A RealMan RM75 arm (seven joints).
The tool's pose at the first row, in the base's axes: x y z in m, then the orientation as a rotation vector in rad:
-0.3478, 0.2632, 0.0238, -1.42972, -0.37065, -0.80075
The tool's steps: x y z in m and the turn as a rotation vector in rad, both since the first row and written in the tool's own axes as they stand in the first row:
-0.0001, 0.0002, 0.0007, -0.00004, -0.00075, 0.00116
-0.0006, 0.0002, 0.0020, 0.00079, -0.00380, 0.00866
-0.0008, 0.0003, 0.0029, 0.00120, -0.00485, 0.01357
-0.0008, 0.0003, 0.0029, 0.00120, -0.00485, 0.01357
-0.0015, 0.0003, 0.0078, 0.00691, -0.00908, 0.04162
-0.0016, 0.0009, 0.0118, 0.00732, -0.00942, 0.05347
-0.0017, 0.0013, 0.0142, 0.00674, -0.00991, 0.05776
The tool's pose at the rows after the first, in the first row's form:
-0.3476, 0.2639, 0.0237, -1.43019, -0.37035, -0.79931
-0.3476, 0.2653, 0.0235, -1.43141, -0.36742, -0.79090
-0.3475, 0.2662, 0.0235, -1.43189, -0.36473, -0.78609
-0.3475, 0.2662, 0.0235, -1.43189, -0.36473, -0.78609
-0.3468, 0.2711, 0.0237, -1.43063, -0.34922, -0.75886
-0.3456, 0.2749, 0.0238, -1.43126, -0.34086, -0.74892
-0.3448, 0.2772, 0.0237, -1.43232, -0.33786, -0.74527

